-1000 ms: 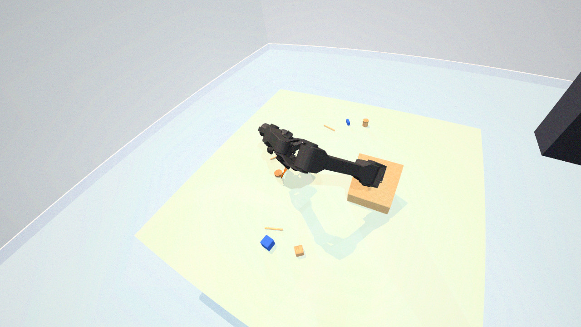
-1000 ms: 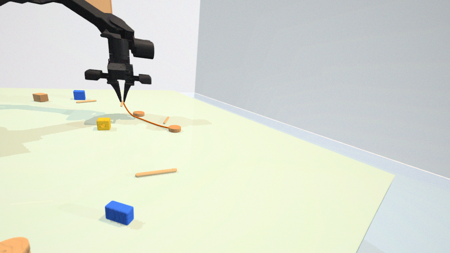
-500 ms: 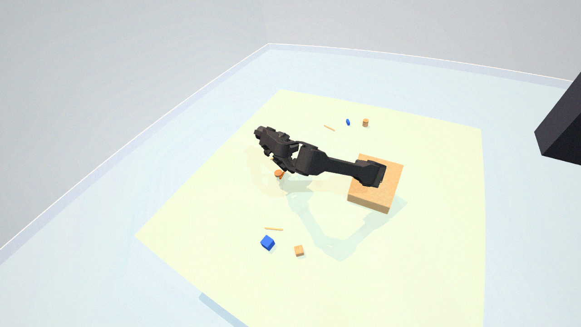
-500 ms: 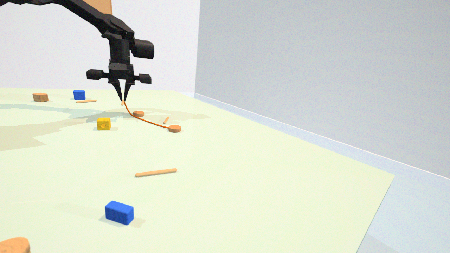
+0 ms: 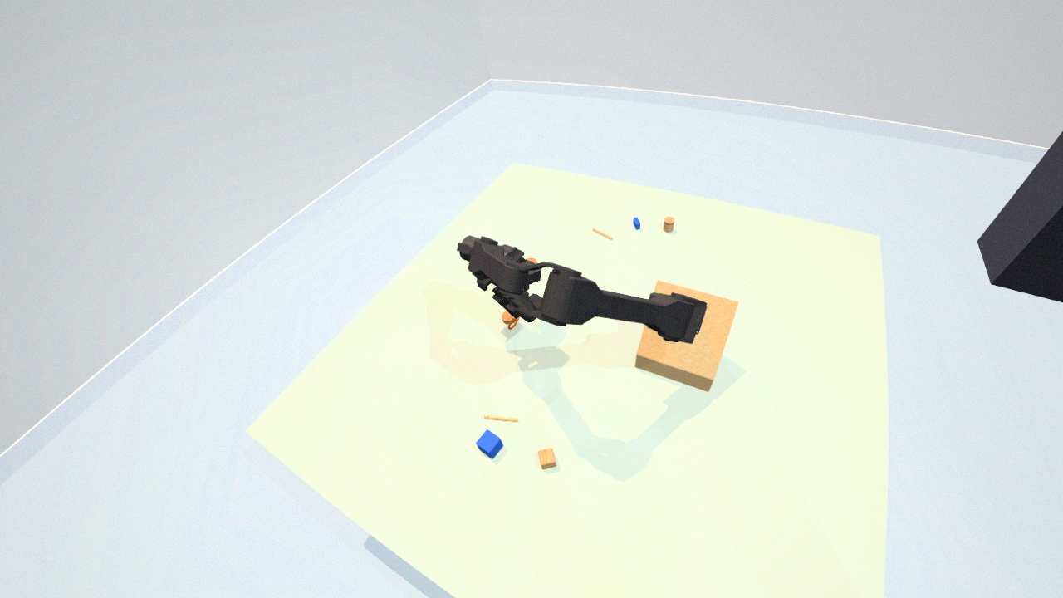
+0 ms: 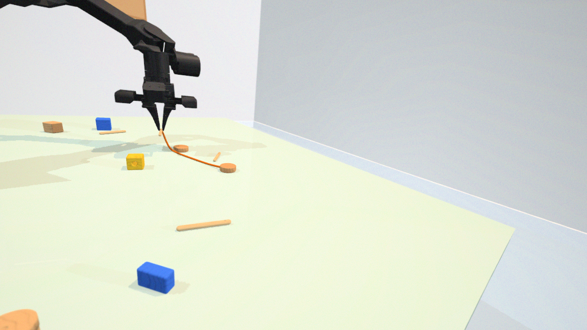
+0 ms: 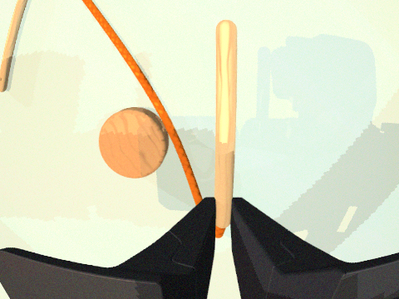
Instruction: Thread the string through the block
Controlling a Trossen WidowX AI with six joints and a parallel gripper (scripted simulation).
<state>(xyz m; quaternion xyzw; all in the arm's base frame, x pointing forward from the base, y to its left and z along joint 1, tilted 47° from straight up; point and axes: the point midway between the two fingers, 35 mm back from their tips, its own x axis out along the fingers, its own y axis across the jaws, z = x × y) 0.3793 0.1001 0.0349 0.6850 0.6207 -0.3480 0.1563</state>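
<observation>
The yellow block is 13 cm to the right of my gripper tip, 9 cm behind it and 4 cm below it. From my gripper tip the other things lie so: wooden cube 27 cm to the left, 22 cm behind, 4 cm below; then thin wooden stick 1 cm to the right; then blue block 51 cm to the right, 13 cm behind, 5 cm below.
</observation>
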